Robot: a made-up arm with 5 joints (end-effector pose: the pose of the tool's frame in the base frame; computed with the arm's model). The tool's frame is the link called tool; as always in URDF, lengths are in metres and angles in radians. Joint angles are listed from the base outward.
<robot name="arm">
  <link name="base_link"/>
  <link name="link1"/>
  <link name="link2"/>
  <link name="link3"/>
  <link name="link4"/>
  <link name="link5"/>
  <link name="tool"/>
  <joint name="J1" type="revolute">
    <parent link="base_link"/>
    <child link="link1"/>
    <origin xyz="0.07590 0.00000 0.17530" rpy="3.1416 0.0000 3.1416"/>
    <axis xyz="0 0 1"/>
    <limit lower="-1.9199" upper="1.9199" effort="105" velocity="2.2"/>
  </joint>
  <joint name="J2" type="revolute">
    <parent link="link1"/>
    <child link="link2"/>
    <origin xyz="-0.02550 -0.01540 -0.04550" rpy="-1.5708 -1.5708 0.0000"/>
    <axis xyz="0 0 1"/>
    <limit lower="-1.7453" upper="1.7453" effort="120" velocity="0.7"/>
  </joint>
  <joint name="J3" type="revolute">
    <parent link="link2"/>
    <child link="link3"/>
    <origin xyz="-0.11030 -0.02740 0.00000" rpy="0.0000 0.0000 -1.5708"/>
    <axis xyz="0 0 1"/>
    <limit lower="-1.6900" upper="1.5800" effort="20" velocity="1"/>
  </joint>
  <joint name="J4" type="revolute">
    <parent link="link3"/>
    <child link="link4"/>
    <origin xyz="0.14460 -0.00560 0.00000"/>
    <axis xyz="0 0 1"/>
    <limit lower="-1.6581" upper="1.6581" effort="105" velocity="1.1"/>
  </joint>
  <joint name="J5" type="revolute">
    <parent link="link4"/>
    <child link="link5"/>
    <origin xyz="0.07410 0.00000 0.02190" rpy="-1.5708 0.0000 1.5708"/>
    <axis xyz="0 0 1"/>
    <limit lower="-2.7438" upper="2.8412" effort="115" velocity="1.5"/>
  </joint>
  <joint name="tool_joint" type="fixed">
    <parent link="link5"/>
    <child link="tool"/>
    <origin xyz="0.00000 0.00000 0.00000" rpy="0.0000 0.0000 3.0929"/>
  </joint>
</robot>
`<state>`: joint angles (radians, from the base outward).
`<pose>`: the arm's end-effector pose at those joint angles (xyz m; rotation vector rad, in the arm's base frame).
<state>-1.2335 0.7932 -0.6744 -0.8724 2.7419</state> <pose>0.1762 0.3056 0.3178 1.7559 1.9627 -1.0535</pose>
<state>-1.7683 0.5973 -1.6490 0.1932 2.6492</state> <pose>0.0253 0.2198 0.4810 1.0585 2.3954 -0.7965</pose>
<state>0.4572 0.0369 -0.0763 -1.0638 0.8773</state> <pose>0.2893 -0.0977 0.4075 -1.6065 -2.1446 0.1178</pose>
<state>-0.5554 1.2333 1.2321 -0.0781 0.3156</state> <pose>0.0515 -0.0075 0.0859 -0.1206 0.8302 0.7751</pose>
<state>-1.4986 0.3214 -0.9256 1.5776 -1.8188</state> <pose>0.0870 0.2437 0.3423 0.5969 0.0673 -0.3578</pose>
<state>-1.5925 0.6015 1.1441 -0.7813 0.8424</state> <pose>0.0665 0.1329 0.0920 0.3005 -0.7120 2.2957</pose>
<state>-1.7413 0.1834 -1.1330 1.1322 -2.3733</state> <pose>0.0313 0.2207 0.4316 1.2313 0.6901 -0.5662</pose>
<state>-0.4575 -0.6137 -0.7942 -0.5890 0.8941</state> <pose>0.0476 -0.0067 0.5378 0.5358 2.7278 0.3646</pose>
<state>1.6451 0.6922 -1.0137 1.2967 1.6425</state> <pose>0.0606 -0.2937 0.2779 -0.5950 0.0290 -0.0498</pose>
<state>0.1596 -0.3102 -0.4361 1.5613 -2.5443</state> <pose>0.2459 -0.0208 0.3826 0.9781 -0.3616 -2.5774</pose>
